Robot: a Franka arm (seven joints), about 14 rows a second.
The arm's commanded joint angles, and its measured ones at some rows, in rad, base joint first. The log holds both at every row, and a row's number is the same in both.
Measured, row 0:
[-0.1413 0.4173 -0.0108 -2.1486 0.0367 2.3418 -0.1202]
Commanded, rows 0 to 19:
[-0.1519 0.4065 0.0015 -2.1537 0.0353 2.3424 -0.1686]
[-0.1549 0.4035 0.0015 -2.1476 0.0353 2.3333 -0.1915]
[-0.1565 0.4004 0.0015 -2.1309 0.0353 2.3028 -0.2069]
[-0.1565 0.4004 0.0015 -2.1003 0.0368 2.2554 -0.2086]
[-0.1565 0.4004 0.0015 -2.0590 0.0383 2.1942 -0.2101]
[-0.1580 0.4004 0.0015 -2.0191 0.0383 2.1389 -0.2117]
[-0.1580 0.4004 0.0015 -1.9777 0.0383 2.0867 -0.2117]
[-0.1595 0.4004 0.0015 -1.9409 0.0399 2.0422 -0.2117]
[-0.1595 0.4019 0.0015 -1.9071 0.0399 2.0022 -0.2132]
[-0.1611 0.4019 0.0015 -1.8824 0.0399 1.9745 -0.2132]
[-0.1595 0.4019 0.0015 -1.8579 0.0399 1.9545 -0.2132]
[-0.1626 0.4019 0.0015 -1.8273 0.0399 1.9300 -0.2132]
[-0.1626 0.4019 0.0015 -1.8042 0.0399 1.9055 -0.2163]
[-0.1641 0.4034 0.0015 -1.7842 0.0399 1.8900 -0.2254]
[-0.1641 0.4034 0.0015 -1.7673 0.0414 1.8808 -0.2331]
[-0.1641 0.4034 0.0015 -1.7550 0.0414 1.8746 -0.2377]
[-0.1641 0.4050 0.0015 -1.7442 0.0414 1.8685 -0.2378]
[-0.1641 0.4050 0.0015 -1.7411 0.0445 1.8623 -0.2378]
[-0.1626 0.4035 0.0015 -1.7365 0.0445 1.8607 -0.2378]
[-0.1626 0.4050 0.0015 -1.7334 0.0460 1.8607 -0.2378]
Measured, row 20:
[-0.1444 0.4072 -0.0109 -1.7537 0.0371 1.8848 -0.2217]
